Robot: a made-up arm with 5 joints.
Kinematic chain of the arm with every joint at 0, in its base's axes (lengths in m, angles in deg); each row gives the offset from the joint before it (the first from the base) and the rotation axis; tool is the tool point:
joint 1: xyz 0 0 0.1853 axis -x
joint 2: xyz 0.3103 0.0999 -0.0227 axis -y
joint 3: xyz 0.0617 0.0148 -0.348 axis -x
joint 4: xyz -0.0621 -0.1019 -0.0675 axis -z
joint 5: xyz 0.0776 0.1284 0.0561 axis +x
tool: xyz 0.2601 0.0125 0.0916
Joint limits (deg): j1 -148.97..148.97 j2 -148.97..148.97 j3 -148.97..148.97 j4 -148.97..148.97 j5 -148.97..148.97
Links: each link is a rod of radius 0.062 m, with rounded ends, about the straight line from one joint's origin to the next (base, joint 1, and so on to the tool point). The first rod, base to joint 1, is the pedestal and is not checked.
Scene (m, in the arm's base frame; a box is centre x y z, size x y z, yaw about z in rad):
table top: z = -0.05
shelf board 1: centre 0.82 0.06 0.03 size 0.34 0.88 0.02 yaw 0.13
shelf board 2: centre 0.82 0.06 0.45 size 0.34 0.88 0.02 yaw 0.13
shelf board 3: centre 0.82 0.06 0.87 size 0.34 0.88 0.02 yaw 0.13
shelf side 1: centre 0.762 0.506 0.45 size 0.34 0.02 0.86 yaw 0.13
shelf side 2: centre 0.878 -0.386 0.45 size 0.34 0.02 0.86 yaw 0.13
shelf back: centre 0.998 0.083 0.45 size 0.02 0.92 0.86 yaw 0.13
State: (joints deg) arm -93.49 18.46 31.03 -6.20 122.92
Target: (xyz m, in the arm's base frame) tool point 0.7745 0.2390 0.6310
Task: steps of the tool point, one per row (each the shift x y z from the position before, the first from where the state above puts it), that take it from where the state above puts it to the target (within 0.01 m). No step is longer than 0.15 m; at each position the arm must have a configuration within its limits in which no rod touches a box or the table.
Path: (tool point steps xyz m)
1: -0.0959 0.0401 -0.0205
2: -0.1015 -0.0120 0.0053
3: -0.0778 -0.0641 0.0152
4: -0.0305 0.1080 0.0233
5: -0.0317 0.0753 0.0673
6: -0.0218 0.0291 0.0926
7: -0.0057 -0.0202 0.0935
8: 0.0107 -0.0615 0.0703
9: 0.0214 -0.0860 0.0295
10: 0.0229 -0.0885 -0.0183
11: 0.1149 0.0260 0.0331
12: 0.1184 0.0127 -0.0003
13: 0.1068 0.0058 -0.0328

